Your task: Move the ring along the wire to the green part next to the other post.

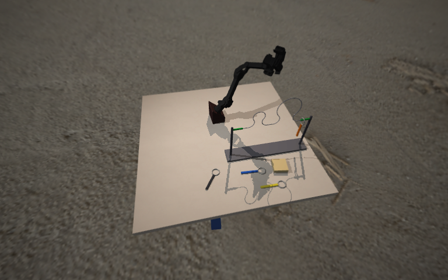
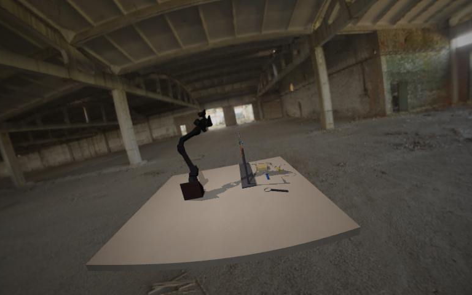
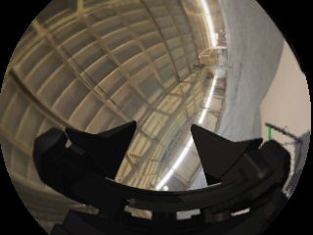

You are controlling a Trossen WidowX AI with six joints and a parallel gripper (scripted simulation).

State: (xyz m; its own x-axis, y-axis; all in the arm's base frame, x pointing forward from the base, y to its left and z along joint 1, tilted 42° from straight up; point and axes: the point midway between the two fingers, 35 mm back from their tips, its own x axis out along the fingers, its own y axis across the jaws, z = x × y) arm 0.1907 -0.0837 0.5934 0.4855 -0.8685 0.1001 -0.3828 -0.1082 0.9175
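Right now the orange-handled ring is 410 mm below my gripper tip, 240 mm ahead of it and 210 mm to the left of it. Round my gripper tip: tan block 610 mm below, 410 mm ahead, 30 mm to the left; then blue-handled ring 620 mm below, 420 mm ahead, 150 mm to the right; then yellow-handled ring 620 mm below, 550 mm ahead, 50 mm to the right.
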